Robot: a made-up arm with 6 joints. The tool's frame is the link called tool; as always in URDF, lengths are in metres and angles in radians.
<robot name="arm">
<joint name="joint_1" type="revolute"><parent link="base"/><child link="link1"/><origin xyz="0 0 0.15" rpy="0 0 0"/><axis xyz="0 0 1"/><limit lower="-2.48" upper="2.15" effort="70" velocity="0.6"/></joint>
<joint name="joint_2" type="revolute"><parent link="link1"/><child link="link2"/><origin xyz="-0.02 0 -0.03" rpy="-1.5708 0 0"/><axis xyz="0 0 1"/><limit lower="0.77" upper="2.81" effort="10" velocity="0.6"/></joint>
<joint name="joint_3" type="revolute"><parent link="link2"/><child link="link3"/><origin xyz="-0.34 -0.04 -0.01" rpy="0 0 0"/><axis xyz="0 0 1"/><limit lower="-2.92" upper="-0.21" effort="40" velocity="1.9"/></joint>
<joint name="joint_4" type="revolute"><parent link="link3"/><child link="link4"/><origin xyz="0.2 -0.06 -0.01" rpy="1.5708 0 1.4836"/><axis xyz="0 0 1"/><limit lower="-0.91" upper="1.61" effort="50" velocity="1.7"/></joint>
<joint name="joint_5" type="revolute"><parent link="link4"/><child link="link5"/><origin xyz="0.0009 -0.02 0.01" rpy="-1.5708 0 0"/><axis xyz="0 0 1"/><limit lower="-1.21" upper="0.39" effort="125" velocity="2"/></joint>
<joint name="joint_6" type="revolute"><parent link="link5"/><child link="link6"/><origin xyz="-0.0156 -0.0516 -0.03" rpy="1.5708 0 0"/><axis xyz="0 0 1"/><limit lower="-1.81" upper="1.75" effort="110" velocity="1.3"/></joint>
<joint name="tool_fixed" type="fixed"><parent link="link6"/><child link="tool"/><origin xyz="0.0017 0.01 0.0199" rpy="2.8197 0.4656 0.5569"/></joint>
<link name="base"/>
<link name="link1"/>
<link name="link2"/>
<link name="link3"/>
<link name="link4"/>
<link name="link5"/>
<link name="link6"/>
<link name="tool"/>
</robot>
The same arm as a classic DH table. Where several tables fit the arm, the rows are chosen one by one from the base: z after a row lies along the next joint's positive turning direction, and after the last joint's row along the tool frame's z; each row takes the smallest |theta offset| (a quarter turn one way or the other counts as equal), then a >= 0, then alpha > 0; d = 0 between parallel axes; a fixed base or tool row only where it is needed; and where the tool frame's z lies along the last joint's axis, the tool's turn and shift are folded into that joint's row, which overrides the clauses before.
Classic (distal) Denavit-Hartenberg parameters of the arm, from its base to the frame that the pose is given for. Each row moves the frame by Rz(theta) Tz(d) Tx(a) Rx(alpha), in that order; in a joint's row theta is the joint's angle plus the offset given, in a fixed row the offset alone. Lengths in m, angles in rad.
joint_1: d 0.12  theta_offset 0  a -0.02  alpha -1.5708
joint_2: d 0  theta_offset 0.1171  a -0.3423  alpha 0
joint_3: d -0.02  theta_offset 1.3665  a -0.0424  alpha 1.5708
joint_4: d 0.2145  theta_offset 0  a 0.0009  alpha -1.5708
joint_5: d -0.05  theta_offset 0  a -0.0156  alpha 1.5708
joint_6: d 0.0556  theta_offset -0.375  a -0.0021  alpha 2.5823
tool (fixed): d -0.0187  theta_offset -1.0089  a 0  alpha 0
Joint limits (rad, base to tool): -2.48..2.15 0.77..2.81 -2.92..-0.21 -0.91..1.61 -1.21..0.39 -1.81..1.75

